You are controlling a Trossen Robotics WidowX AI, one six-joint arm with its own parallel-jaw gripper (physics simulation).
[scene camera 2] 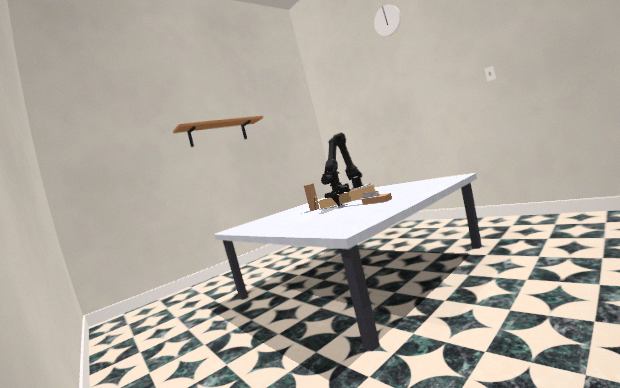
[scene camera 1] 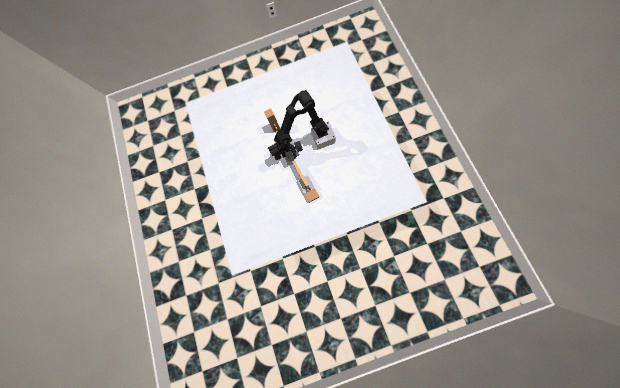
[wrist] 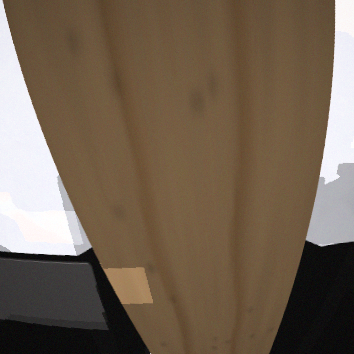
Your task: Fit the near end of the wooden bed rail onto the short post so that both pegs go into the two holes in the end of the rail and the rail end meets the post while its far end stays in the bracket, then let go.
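Frame: origin at the arm's base, x left, y back, z up, level; centimetres.
Seen in the pictures: gripper, fingertip midpoint: (scene camera 2: 340, 205); arm's base at its link origin: (scene camera 2: 358, 186) (scene camera 1: 322, 132).
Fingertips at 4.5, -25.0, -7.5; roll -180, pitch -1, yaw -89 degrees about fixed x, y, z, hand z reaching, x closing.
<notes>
Pixels of each thing's top centre, then the offset from my fingertips to it, as dx, dy, dz. "spot": a spot on its surface instead. Level surfaces: height alone.
- metal bracket at a spot on its surface: (scene camera 2: 371, 194) (scene camera 1: 305, 185) spot: +24.8, +3.0, +4.4
- short wooden post at a spot on its surface: (scene camera 2: 310, 197) spot: -21.8, -5.1, +8.7
- brown wooden block at its top centre: (scene camera 2: 375, 195) (scene camera 1: 308, 188) +26.7, +4.3, +3.0
- white table at its surface level: dz -0.5
The wooden bed rail (scene camera 1: 300, 172) (scene camera 2: 361, 194) (wrist: 200, 125) runs from the gripper to the metal bracket (scene camera 1: 307, 188) (scene camera 2: 370, 194), where its far end sits. My gripper (scene camera 1: 290, 155) (scene camera 2: 340, 200) (wrist: 200, 247) is shut on the rail nearer its near end; dark fingers meet both sides in the wrist view. The short wooden post (scene camera 1: 271, 119) (scene camera 2: 310, 197) stands upright beyond the near end. In scene camera 2 a very narrow gap seems to show between rail end and post. The arm hides the near end in scene camera 1. Whether pegs enter the holes cannot be told.
The bracket is on a brown wooden block (scene camera 1: 312, 196) (scene camera 2: 378, 199). The arm's grey base (scene camera 1: 325, 140) stands beside the rail on the white table (scene camera 1: 360, 185) (scene camera 2: 300, 231). The arm arches over from its base to the rail.
</notes>
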